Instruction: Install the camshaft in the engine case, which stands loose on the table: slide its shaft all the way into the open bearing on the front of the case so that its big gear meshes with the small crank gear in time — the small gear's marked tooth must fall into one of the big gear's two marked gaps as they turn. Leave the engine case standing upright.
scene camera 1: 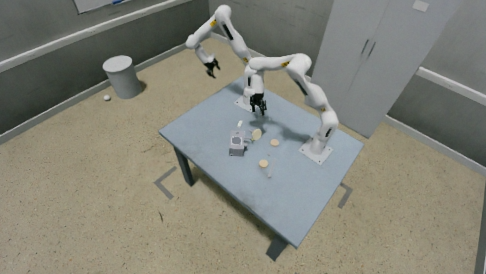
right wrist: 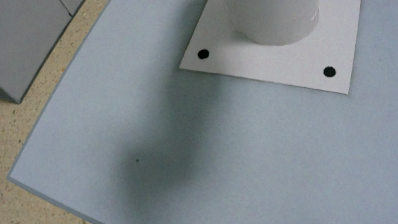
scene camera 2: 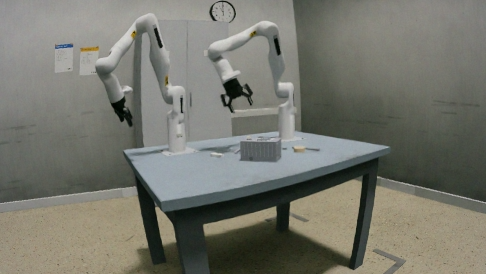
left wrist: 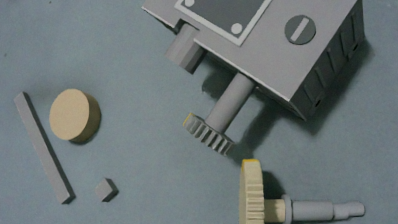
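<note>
There's a grey engine case [scene camera 2: 252, 149] that I can see from the scene camera. The left wrist view gives me the grey engine case [left wrist: 297, 57] again, along with a tan disc [left wrist: 75, 115] and a grey bar [left wrist: 54, 171]. In the right wrist view the grey engine case is out of frame, and the grey bar is out of frame in the right wrist view too.
</note>
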